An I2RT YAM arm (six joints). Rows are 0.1 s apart.
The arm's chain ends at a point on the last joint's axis. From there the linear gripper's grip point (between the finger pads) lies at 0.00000 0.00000 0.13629 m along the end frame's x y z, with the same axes.
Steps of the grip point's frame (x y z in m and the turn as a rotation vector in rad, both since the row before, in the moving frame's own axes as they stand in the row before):
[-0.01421 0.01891 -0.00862 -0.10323 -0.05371 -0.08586]
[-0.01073 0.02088 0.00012 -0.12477 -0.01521 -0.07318]
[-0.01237 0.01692 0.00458 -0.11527 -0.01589 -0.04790]
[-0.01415 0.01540 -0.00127 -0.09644 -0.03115 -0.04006]
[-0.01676 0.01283 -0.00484 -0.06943 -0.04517 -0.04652]
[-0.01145 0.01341 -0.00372 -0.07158 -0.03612 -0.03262]
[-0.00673 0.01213 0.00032 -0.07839 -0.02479 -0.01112]
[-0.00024 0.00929 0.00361 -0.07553 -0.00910 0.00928]
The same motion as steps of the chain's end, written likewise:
[-0.00752 0.00458 -0.00770 -0.10323 -0.05371 -0.08586]
[-0.00929 0.00386 0.00119 -0.12477 -0.01521 -0.07318]
[-0.01059 0.00120 0.00550 -0.11527 -0.01589 -0.04790]
[-0.01018 0.00220 -0.00057 -0.09644 -0.03115 -0.04006]
[-0.01083 0.00324 -0.00437 -0.06943 -0.04517 -0.04652]
[-0.00669 0.00359 -0.00328 -0.07158 -0.03612 -0.03262]
[-0.00341 0.00144 0.00078 -0.07839 -0.02479 -0.01112]
[0.00105 -0.00099 0.00400 -0.07553 -0.00910 0.00928]

